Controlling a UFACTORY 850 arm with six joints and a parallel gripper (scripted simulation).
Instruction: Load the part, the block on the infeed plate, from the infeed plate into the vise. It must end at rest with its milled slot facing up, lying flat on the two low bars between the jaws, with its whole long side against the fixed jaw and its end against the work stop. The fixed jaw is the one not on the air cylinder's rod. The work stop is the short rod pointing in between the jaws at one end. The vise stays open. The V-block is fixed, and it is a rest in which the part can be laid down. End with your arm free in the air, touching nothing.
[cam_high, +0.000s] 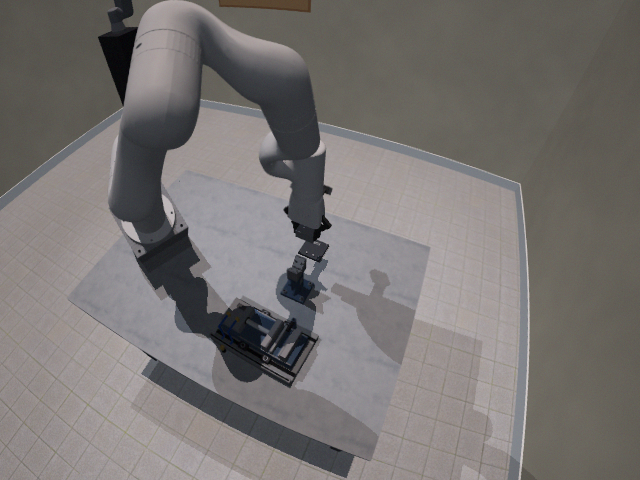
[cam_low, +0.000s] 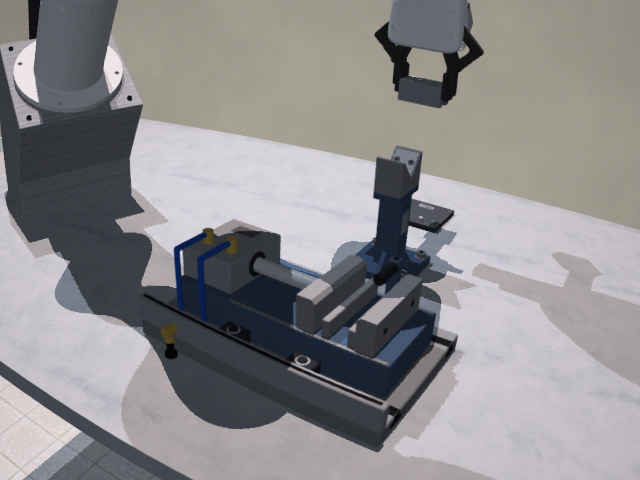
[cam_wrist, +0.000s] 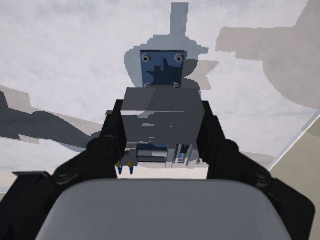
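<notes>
My gripper is now 19 cm above the blue post and 7 cm to the left of it. The rest, counted from my hand: black work stop: 25 cm to the right, 15 cm below, 4 cm ahead; part: 2 cm below; dark infeed plate: 24 cm below, 12 cm to the left, 1 cm behind.
</notes>
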